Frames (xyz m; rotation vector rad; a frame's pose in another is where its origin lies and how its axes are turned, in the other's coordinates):
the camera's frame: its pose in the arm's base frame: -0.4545 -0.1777 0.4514 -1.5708 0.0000 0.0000
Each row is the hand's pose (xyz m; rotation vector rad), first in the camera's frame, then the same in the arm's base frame.
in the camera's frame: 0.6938 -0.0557 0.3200 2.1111 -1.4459 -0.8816
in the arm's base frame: 0.2393 0.1423 0.5071 0.8626 -1.3272 0.3218
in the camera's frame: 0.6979 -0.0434 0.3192 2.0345 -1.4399 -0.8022
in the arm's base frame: 0.2434 0.1415 0.4948 0.7708 -1.2960 0.3686
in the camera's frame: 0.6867 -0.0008 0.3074 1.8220 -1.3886 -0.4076
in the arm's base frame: 0.2322 0.1297 0.4522 0.4916 -1.0796 0.5896
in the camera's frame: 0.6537 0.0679 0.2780 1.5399 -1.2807 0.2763
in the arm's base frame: 0.1992 0.1003 0.3835 0.1713 -0.6311 0.9783
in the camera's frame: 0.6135 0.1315 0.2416 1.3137 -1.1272 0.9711
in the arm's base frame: 0.1590 0.0639 0.3199 0.0115 -0.1007 1.3534
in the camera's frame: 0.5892 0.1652 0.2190 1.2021 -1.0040 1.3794
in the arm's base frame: 0.1347 0.0413 0.2862 -0.0085 0.2441 1.5498
